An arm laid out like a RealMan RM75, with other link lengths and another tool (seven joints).
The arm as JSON. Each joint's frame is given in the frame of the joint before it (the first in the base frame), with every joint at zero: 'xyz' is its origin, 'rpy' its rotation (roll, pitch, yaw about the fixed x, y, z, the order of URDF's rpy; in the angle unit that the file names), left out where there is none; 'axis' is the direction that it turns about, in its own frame. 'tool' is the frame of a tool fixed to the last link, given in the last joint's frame.
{
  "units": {
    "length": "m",
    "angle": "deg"
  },
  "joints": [
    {
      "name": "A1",
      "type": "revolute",
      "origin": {
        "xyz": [
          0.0,
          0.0,
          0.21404
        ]
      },
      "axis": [
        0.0,
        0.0,
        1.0
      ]
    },
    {
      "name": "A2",
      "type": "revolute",
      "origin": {
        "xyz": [
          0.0,
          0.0,
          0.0
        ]
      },
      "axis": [
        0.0,
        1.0,
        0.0
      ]
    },
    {
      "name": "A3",
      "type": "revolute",
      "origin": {
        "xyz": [
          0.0,
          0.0,
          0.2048
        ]
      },
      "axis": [
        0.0,
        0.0,
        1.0
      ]
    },
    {
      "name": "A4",
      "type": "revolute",
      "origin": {
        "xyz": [
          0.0,
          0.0,
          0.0
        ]
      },
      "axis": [
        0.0,
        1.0,
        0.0
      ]
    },
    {
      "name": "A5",
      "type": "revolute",
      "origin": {
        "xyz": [
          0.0,
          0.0,
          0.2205
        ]
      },
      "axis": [
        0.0,
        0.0,
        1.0
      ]
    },
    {
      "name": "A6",
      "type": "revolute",
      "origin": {
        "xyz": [
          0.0,
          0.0,
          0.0
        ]
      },
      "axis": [
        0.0,
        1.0,
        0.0
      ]
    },
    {
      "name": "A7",
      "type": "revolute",
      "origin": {
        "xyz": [
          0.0,
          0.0,
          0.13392
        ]
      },
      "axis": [
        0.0,
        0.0,
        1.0
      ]
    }
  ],
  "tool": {
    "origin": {
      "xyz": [
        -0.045,
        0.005,
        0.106
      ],
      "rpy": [
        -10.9,
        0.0,
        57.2
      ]
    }
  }
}
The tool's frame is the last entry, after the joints.
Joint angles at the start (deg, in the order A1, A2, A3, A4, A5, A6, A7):
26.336 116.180 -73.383 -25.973 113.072 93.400 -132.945
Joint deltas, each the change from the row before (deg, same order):
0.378 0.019 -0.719 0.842 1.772 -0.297 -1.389
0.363 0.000 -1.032 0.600 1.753 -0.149 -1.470
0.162 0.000 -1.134 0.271 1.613 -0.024 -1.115
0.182 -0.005 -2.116 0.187 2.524 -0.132 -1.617
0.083 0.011 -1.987 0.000 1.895 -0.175 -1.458
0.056 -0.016 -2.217 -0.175 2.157 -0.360 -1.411
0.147 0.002 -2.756 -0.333 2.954 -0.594 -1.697
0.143 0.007 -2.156 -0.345 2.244 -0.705 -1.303
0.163 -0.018 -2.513 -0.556 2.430 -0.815 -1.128
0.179 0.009 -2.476 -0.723 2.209 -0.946 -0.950
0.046 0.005 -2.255 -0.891 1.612 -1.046 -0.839
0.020 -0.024 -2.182 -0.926 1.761 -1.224 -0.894
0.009 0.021 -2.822 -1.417 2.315 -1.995 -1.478
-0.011 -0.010 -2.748 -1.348 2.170 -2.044 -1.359
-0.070 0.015 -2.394 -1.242 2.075 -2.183 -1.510
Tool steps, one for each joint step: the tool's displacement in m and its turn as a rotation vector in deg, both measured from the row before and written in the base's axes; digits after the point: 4 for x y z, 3 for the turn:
-0.0014 0.0019 0.0007 1.183 0.565 0.074
-0.0023 0.0005 0.0003 1.069 0.421 0.528
-0.0022 -0.0005 0.0003 0.763 0.417 0.553
-0.0037 -0.0014 -0.0004 0.979 0.475 0.960
-0.0030 -0.0023 -0.0018 0.689 0.095 1.010
-0.0033 -0.0018 -0.0017 0.760 0.098 0.954
-0.0049 -0.0011 -0.0015 1.110 0.306 1.076
-0.0038 -0.0003 -0.0018 0.890 0.086 0.736
-0.0047 -0.0006 -0.0023 0.658 0.095 0.817
-0.0052 -0.0008 -0.0029 0.474 0.004 0.826
-0.0044 -0.0015 -0.0040 0.312 -0.313 0.834
-0.0042 -0.0005 -0.0035 0.520 -0.264 0.621
-0.0061 -0.0001 -0.0053 1.042 -0.463 0.798
-0.0054 -0.0003 -0.0058 0.854 -0.537 0.608
-0.0044 0.0008 -0.0055 1.127 -0.561 0.286

